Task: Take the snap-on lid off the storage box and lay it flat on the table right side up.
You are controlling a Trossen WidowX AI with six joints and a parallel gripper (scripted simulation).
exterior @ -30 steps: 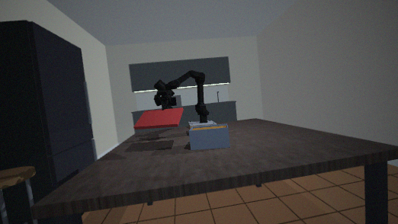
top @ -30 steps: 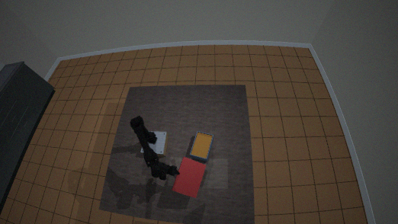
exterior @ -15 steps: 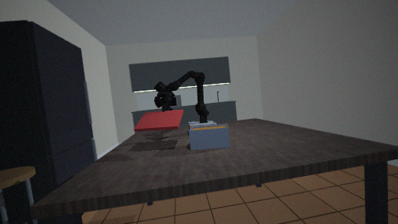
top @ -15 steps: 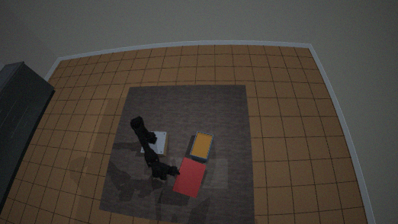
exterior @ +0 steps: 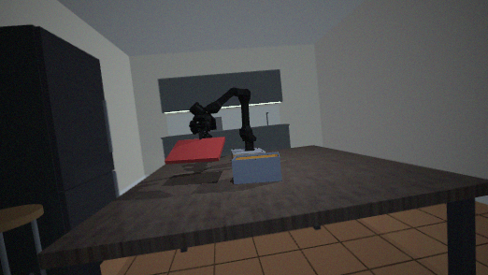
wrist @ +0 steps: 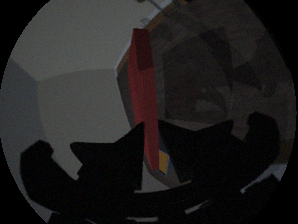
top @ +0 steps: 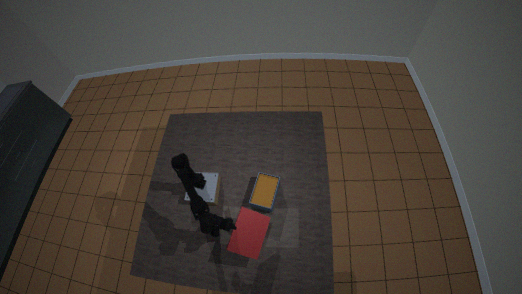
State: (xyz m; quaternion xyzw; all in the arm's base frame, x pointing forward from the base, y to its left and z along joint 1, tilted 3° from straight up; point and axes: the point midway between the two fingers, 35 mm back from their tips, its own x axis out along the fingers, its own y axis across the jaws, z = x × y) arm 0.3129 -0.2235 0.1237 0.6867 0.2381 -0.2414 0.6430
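My gripper tip is 7 cm short of the red lid and 3 cm above it. The rest, counted from my gripper tip: storage box: 28 cm to the left, 14 cm below, 9 cm ahead.
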